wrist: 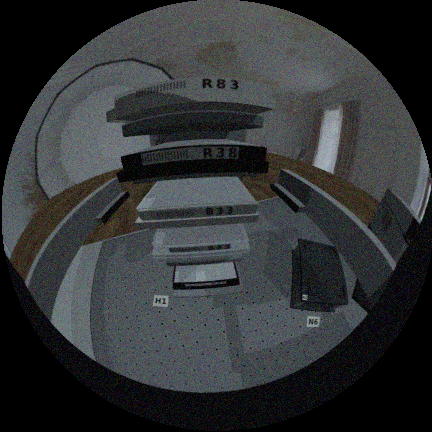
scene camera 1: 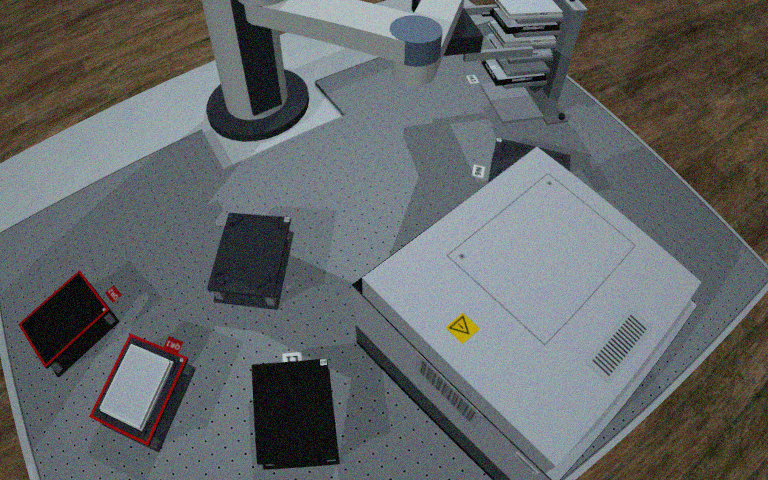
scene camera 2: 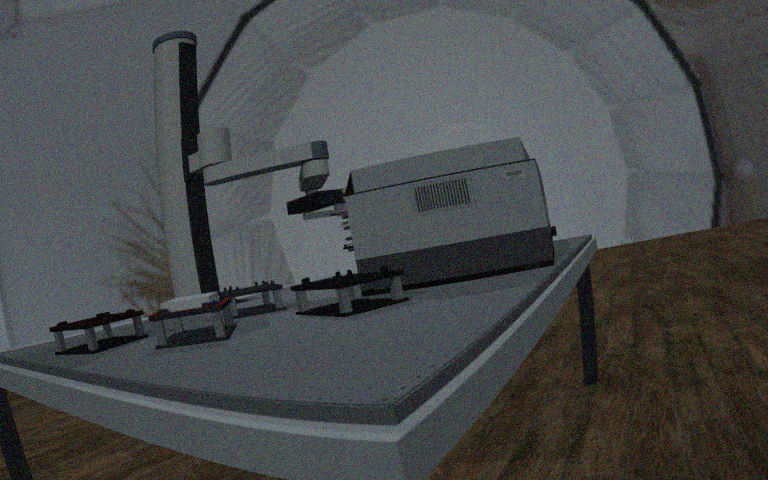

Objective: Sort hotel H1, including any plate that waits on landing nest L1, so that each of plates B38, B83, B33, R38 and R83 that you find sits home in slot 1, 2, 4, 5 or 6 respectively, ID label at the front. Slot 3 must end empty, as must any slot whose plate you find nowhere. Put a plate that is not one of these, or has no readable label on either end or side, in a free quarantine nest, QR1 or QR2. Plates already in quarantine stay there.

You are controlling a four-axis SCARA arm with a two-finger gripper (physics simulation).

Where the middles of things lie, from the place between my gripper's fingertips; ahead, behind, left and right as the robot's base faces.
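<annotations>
I see the pale plate B33 (wrist: 199,201) 1 cm below my hand and 2 cm to the left of it. The dark nest N6 (wrist: 318,264) is 22 cm ahead of my hand, 11 cm to the right of it and 17 cm below it; going by their middles, of the things named here the dark nest N6 is the farthest from my hand. From my hand, the hotel H1 (wrist: 239,135) is 10 cm to the left, 3 cm ahead and 7 cm below. As for the pale plate B83 (wrist: 224,239), it is 5 cm below my hand and 2 cm to the left of it.
</annotations>
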